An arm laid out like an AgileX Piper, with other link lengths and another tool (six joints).
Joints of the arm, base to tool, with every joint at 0 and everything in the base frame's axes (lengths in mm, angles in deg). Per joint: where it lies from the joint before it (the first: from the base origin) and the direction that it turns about. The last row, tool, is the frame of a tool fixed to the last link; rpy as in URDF.
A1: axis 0 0 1 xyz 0 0 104.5
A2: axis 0 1 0 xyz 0 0 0
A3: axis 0 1 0 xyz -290.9 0 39.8
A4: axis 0.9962 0 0.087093 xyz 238 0 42
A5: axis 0 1 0 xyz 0 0 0
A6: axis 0.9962 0 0.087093 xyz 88.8 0 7.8
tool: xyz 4.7 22 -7.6 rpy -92.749 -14.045 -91.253
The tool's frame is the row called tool.
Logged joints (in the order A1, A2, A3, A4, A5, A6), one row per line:
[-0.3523 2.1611 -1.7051 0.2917 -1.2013 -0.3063]
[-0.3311 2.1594 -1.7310 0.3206 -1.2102 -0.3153]
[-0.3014 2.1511 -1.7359 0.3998 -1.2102 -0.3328]
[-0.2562 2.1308 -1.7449 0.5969 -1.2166 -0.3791]
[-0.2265 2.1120 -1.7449 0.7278 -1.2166 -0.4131]
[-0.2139 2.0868 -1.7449 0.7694 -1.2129 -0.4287]
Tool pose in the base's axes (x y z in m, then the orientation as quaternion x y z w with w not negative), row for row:
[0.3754 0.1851 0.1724 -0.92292 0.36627 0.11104 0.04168]
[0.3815 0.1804 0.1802 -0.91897 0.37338 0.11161 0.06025]
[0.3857 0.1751 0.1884 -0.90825 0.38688 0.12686 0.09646]
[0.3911 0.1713 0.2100 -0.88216 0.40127 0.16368 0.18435]
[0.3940 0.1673 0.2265 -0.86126 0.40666 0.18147 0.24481]
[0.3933 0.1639 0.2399 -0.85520 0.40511 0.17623 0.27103]
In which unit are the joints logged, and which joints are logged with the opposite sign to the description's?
The joints are logged in radians. Opposite sign: A1, A5.
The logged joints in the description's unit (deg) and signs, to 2 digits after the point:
[20.19 123.82 -97.70 16.71 68.83 -17.55]
[18.97 123.72 -99.18 18.37 69.34 -18.07]
[17.27 123.25 -99.46 22.91 69.34 -19.07]
[14.68 122.09 -99.98 34.20 69.71 -21.72]
[12.98 121.01 -99.98 41.70 69.71 -23.67]
[12.26 119.56 -99.98 44.08 69.49 -24.56]

